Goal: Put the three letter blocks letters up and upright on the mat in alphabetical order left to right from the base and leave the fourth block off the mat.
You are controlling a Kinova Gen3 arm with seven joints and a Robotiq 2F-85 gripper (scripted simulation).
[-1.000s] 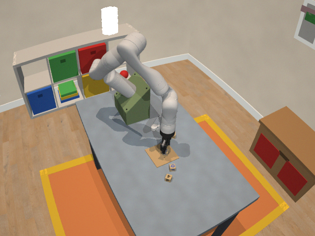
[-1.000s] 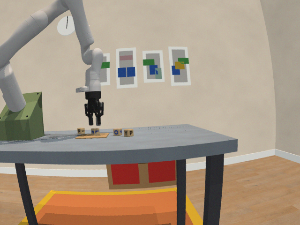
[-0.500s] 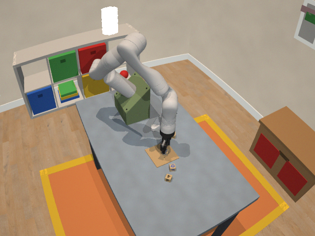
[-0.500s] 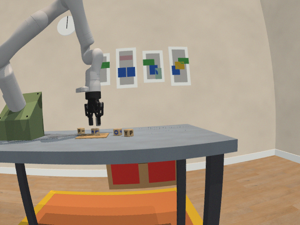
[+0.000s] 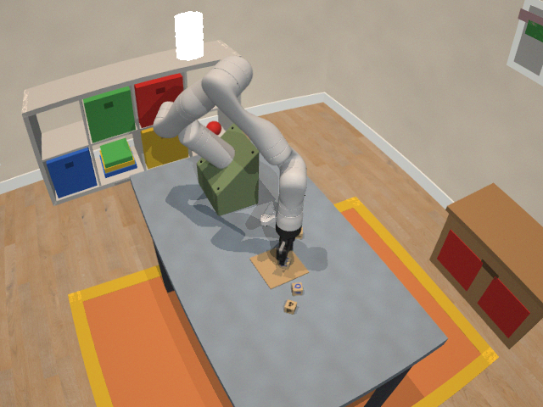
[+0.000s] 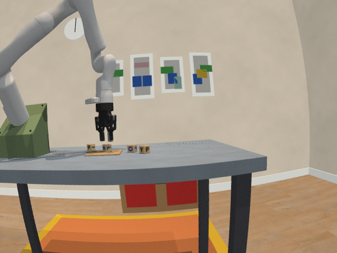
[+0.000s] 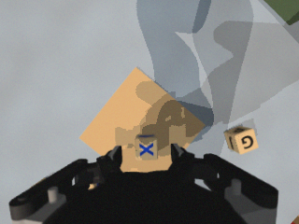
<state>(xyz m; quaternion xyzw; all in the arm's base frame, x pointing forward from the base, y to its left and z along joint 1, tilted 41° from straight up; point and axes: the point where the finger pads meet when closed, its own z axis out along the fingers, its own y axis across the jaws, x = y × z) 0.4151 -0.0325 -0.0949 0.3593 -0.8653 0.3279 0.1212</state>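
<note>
My gripper is now 60 mm above the tan mat, 20 mm to the left of it and 10 mm past it.
</note>
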